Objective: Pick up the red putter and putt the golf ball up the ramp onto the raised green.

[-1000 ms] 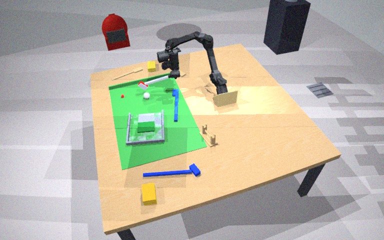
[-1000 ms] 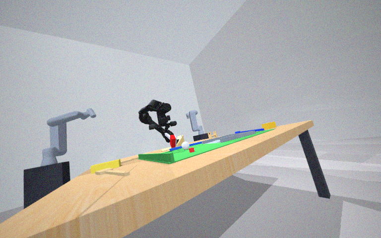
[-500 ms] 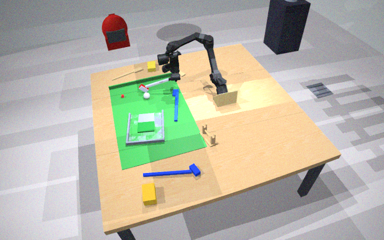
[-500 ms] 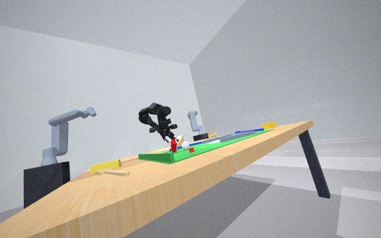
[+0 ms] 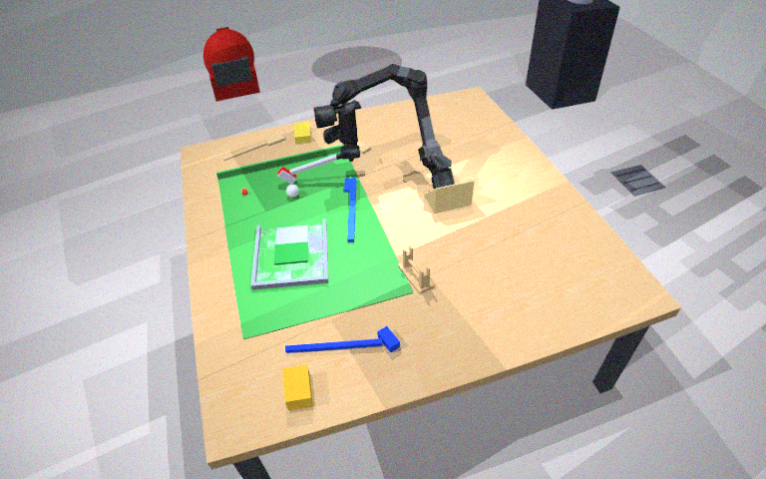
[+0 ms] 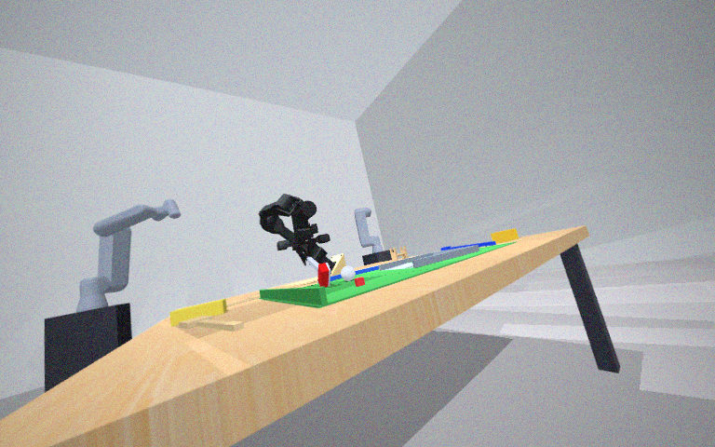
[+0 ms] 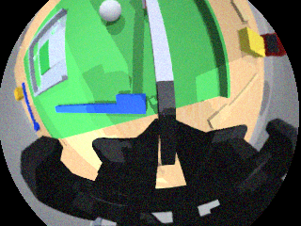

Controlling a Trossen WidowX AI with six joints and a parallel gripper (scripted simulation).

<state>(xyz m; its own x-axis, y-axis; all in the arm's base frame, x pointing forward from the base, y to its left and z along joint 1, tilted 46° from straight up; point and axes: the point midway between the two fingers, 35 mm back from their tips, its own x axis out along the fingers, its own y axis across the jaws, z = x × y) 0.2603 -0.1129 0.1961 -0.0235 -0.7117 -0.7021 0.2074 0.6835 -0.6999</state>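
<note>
Right now my gripper tip is 12 cm short of the red putter, 2 cm to the left of it and 1 cm above it. Also, from my gripper tip: white golf ball 22 cm ahead, 5 cm below, 3 cm to the left; then wooden rack 51 cm to the left, 5 cm behind, 4 cm below; then small red marker 38 cm ahead, 6 cm below, 4 cm to the right.
</note>
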